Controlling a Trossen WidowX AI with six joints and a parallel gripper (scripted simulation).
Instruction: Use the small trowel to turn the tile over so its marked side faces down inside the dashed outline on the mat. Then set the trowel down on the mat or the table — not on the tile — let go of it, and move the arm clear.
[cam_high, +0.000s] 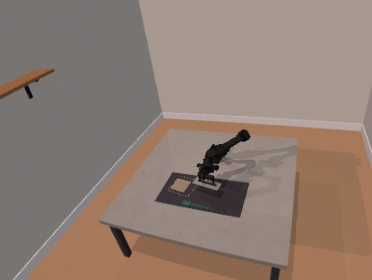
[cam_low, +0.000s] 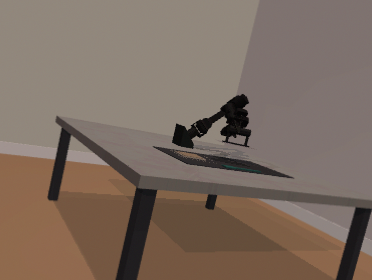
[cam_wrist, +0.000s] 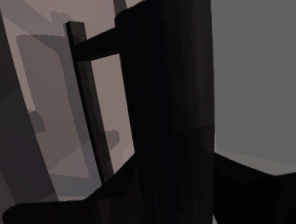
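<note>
Right now my gripper tip is 140 mm above the green trowel, 120 mm short of it and 30 mm to the left of it. Also, from my gripper tip: dark mat 160 mm below, 20 mm to the right, 20 mm behind; tile 210 mm to the right, 140 mm below, 30 mm behind.
</note>
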